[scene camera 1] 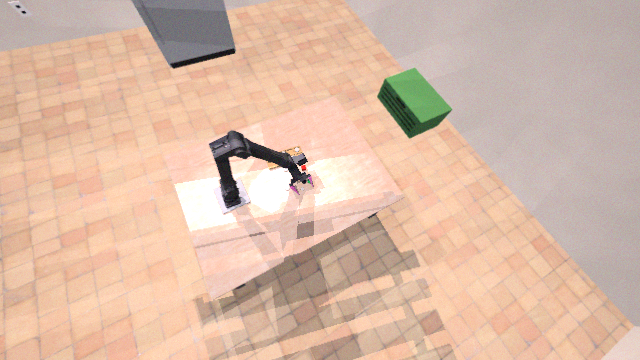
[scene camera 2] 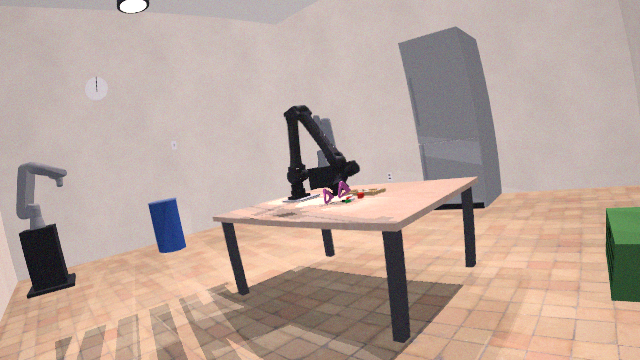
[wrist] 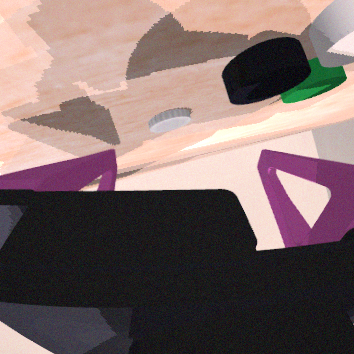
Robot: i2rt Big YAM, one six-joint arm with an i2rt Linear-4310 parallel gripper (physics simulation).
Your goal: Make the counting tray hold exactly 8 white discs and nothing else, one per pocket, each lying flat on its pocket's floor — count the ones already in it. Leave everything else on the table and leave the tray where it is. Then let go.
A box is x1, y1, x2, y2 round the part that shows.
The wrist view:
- my gripper: [0, 148, 353, 353]
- green disc: [280, 57, 346, 102], on the table
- black disc: [221, 36, 310, 104], on the table
